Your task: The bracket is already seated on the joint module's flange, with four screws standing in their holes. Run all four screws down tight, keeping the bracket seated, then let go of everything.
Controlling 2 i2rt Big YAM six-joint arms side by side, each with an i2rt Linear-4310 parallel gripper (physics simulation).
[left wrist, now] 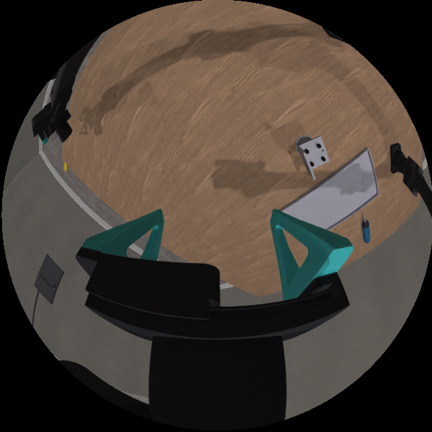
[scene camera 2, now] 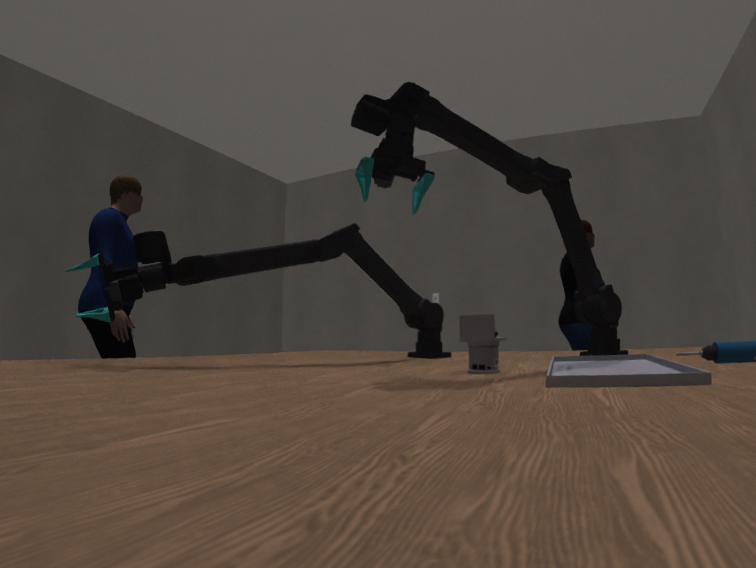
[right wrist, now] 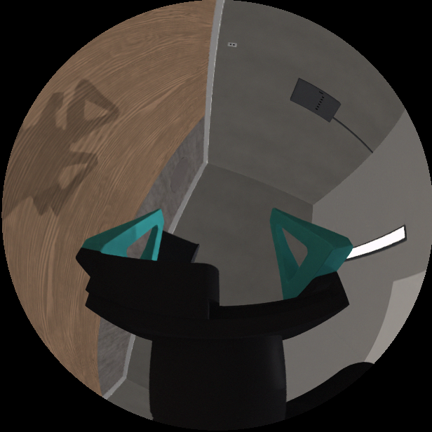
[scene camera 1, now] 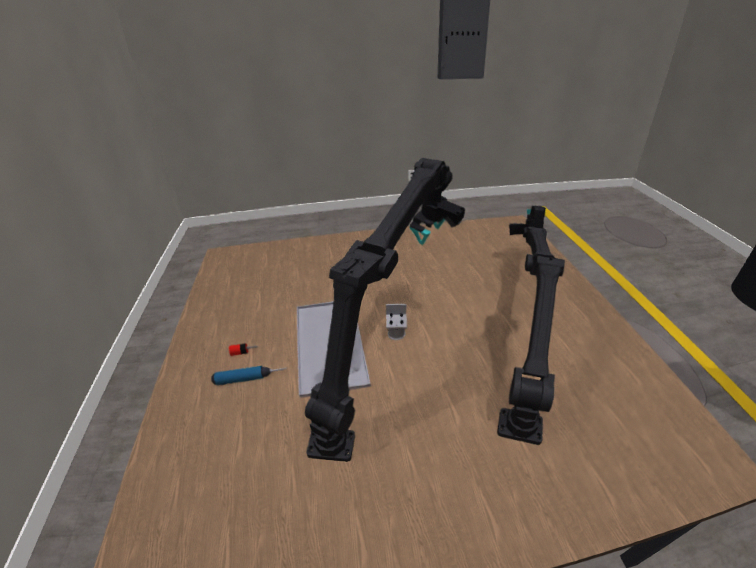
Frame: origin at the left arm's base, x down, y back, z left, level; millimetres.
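Seen in the pictures: left gripper, fingertip midpoint: [scene camera 2: 390, 207] [scene camera 1: 429, 236]; right gripper, fingertip midpoint: [scene camera 2: 70, 293]; left arm's base at its link origin: [scene camera 1: 331, 445]; right arm's base at its link origin: [scene camera 2: 429, 357] [scene camera 1: 519, 427].
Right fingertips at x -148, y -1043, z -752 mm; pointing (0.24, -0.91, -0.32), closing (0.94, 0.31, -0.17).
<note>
Pixels of each thing's top centre, then the offset from my right fingertips to it. "spot": a spot on its surface instead.
- joint module at its top centre: [scene camera 2: 483, 339] [scene camera 1: 396, 320] dz +604, dx +84, dy +601 mm
- blue screwdriver at a spot on its surface: [scene camera 2: 735, 351] spot: dz +1057, dx +125, dy +816 mm
- short red screwdriver at its top centre: [scene camera 1: 242, 345] dz +1122, dx +113, dy +729 mm
- shallow grey tray at its top centre: [scene camera 2: 609, 362] [scene camera 1: 329, 340] dz +832, dx +132, dy +666 mm
The metal bracket [scene camera 1: 396, 309] [scene camera 2: 476, 328] [left wrist: 315, 152] sits on the joint module [scene camera 1: 396, 335] [scene camera 2: 483, 360], which stands upright on the table. Several dark screw heads show in its flat plate; how deep they sit is too small to tell. A blue screwdriver [scene camera 1: 239, 375] [scene camera 2: 735, 351] [left wrist: 366, 232] and a short red screwdriver [scene camera 1: 236, 349] lie at the left in scene camera 1. My left gripper [scene camera 2: 389, 207] [left wrist: 216, 214] is open and empty, high above the table and away from the bracket. My right gripper [scene camera 2: 72, 293] [right wrist: 216, 214] is open and empty, far from the bracket, pointing outward.
A shallow grey tray [scene camera 1: 314, 342] [scene camera 2: 629, 380] [left wrist: 315, 210] lies between the screwdrivers and the joint module. My left arm passes over part of it in scene camera 1. A person in blue [scene camera 2: 108, 244] and another in dark clothes [scene camera 2: 568, 280] stand beyond the table in scene camera 2.
</note>
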